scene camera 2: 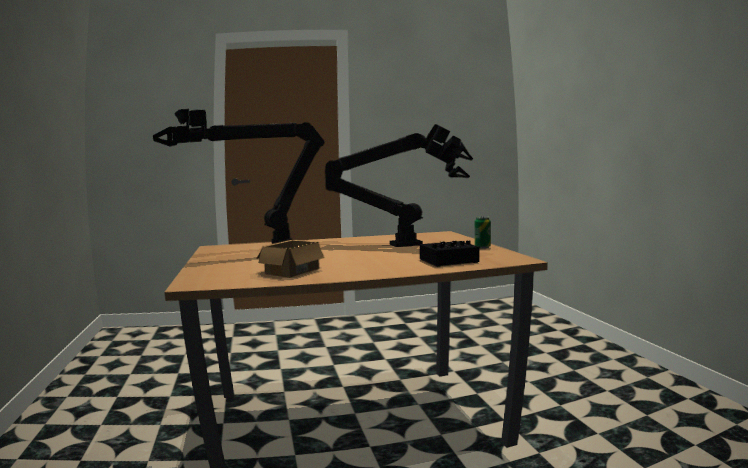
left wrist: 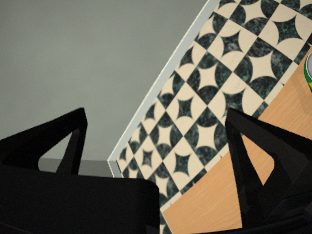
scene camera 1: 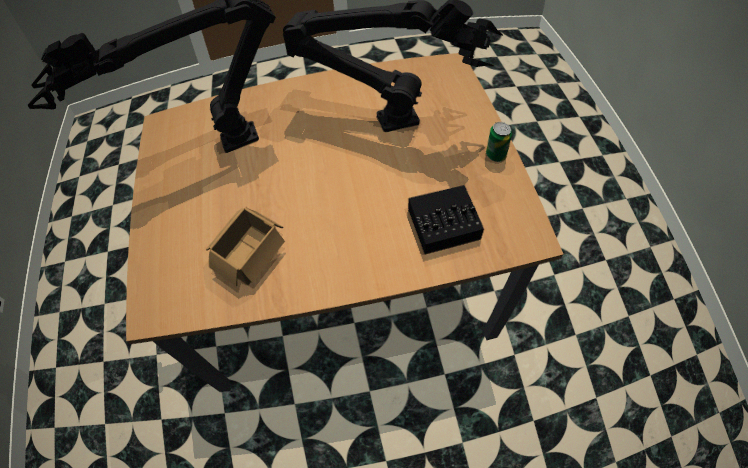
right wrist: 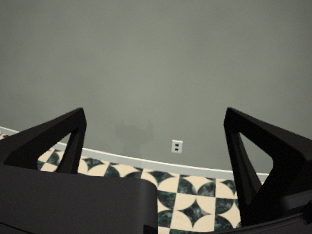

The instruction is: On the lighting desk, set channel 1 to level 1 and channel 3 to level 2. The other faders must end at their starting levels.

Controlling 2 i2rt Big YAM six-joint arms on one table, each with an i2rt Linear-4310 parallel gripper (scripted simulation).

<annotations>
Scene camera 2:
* cardboard box: 274, 255
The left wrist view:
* my left gripper: 156, 115
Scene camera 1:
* my right gripper: 30, 96
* cardboard box: 245, 232
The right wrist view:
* my right gripper: 155, 115
</annotations>
